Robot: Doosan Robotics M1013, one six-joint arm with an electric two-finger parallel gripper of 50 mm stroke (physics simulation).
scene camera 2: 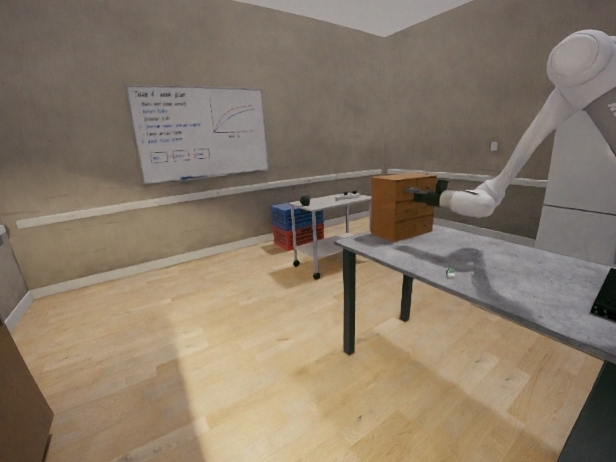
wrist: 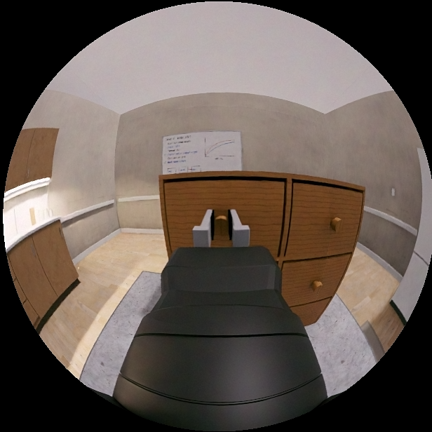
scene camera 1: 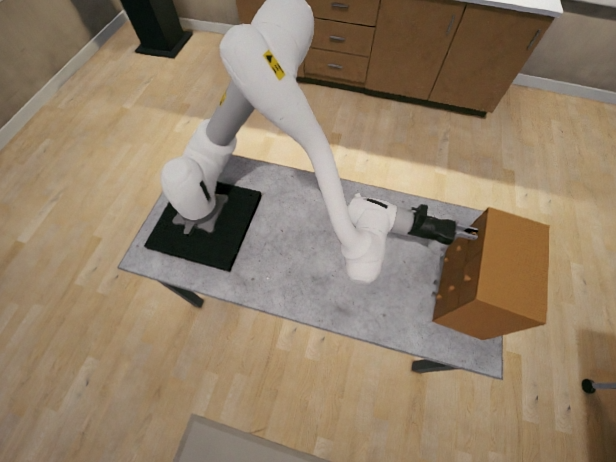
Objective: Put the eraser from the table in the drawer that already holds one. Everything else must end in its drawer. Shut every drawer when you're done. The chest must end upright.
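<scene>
The wooden chest [scene camera 1: 515,260] [scene camera 2: 382,210] [wrist: 288,215] stands upright at the far end of the table. My gripper [scene camera 1: 470,232] [scene camera 2: 411,190] [wrist: 221,218] is shut on the knob [wrist: 220,218] of the top left drawer, as the wrist view shows it. That drawer [wrist: 185,200] sits in the chest, its front about level with the frame. The top right drawer [wrist: 312,207] and the one below it [wrist: 300,272] look shut. A small white and green eraser [scene camera 2: 450,273] lies on the table near its edge in scene camera 2. The insides of the drawers are hidden.
The grey table [scene camera 1: 300,280] [scene camera 2: 545,260] carries the arm's black base plate [scene camera 1: 240,215]. A white trolley [scene camera 2: 315,235] and blue and red crates [scene camera 2: 282,216] stand behind the chest in scene camera 2. Brown cabinets [scene camera 1: 400,50] [wrist: 45,270] stand beyond one long side of the table.
</scene>
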